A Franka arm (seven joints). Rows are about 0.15 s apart.
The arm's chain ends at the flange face. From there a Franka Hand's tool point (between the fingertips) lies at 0.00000 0.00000 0.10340 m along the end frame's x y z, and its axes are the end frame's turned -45 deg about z.
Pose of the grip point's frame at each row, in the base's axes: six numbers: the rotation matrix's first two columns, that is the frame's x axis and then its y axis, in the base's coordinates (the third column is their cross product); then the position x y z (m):
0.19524 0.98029 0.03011 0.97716 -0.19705 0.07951 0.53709 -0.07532 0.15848
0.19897 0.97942 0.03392 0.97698 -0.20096 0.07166 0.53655 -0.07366 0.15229
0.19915 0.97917 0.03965 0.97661 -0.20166 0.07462 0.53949 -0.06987 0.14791
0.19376 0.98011 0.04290 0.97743 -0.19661 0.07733 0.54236 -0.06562 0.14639
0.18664 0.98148 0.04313 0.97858 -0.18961 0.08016 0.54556 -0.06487 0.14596
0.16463 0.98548 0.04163 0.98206 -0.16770 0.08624 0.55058 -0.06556 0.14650
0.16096 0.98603 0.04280 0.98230 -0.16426 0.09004 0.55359 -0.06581 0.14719
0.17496 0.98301 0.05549 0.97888 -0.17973 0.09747 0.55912 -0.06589 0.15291
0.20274 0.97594 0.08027 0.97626 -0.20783 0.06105 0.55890 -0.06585 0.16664
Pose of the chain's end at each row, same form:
0.82901 0.55383 0.07751 0.55290 -0.83251 0.03493 0.52842 -0.07676 0.26150
0.83152 0.55045 0.07466 0.55014 -0.83465 0.02669 0.52859 -0.07561 0.25537
0.83139 0.54978 0.08080 0.54975 -0.83497 0.02473 0.53111 -0.07234 0.25094
0.82816 0.55402 0.08502 0.55414 -0.83207 0.02435 0.53365 -0.06841 0.24939
0.82393 0.55994 0.08718 0.55999 -0.82809 0.02618 0.53658 -0.06769 0.24893
0.81083 0.57826 0.09042 0.57801 -0.81542 0.03154 0.54107 -0.06832 0.24943
0.80841 0.58108 0.09393 0.58078 -0.81338 0.03340 0.54368 -0.06866 0.25007
0.81589 0.56800 0.10816 0.56846 -0.82218 0.02968 0.54818 -0.06974 0.25566
0.83368 0.54314 0.09993 0.54696 -0.83705 -0.01359 0.55101 -0.07267 0.26951

